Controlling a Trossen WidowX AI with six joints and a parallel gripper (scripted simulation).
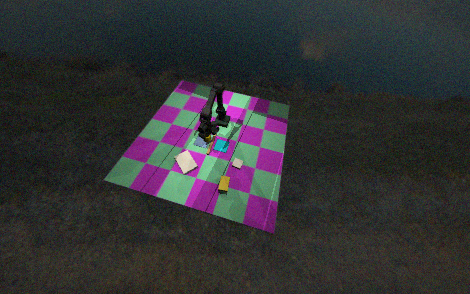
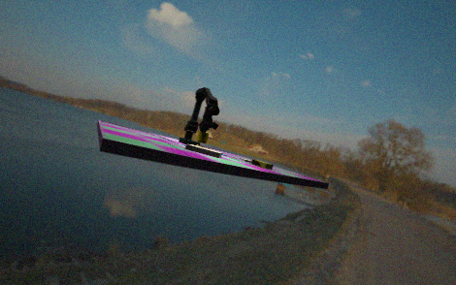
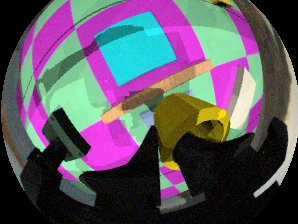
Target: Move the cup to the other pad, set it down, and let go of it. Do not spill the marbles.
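Now: gripper tip 10 mm short of the cyan pad, 120 mm to the right of it and 90 mm above it. Round my gripper tip: thin orange strip (20 mm ahead, 30 mm to the left, 80 mm below); pale blue pad (40 mm ahead, 60 mm to the right, 90 mm below); yellow cup (20 mm ahead, 10 mm to the right).
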